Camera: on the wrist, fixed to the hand. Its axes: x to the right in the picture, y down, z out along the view.
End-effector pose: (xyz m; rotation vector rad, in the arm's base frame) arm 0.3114 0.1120 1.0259 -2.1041 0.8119 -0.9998
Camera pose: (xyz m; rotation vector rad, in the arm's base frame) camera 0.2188 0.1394 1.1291 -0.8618 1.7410 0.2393
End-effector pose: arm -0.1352 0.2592 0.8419 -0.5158 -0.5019 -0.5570
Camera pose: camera -0.1627 0.1470 0.7604 -0.8053 -0.2609 1.1186
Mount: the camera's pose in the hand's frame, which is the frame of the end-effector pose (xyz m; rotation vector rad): -0.0260 -0.0728 -0.1184 0.0328 -0.3392 1.6404
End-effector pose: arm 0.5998 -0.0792 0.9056 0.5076 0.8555 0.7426
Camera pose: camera 0.5190 -0.1330 0.8028 1.3351 -0.0574 2.0303
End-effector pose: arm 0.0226 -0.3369 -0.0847 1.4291 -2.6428 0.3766
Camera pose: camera 0.0956 -0.3222 0.0355 0.8407 2.6208 -0.1860
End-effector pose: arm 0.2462 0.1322 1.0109 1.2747 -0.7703 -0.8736
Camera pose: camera 0.3284 0.2051 0.9220 0.1822 -1.6740 0.3084
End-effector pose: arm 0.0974 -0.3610 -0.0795 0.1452 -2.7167 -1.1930
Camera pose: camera 0.1474 -0.4914 -0.0575 -1.9161 -1.8453 -0.5552
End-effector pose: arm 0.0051 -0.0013 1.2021 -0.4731 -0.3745 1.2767
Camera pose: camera 0.1193 -0.0575 1.1405 -0.5187 -0.1905 2.9713
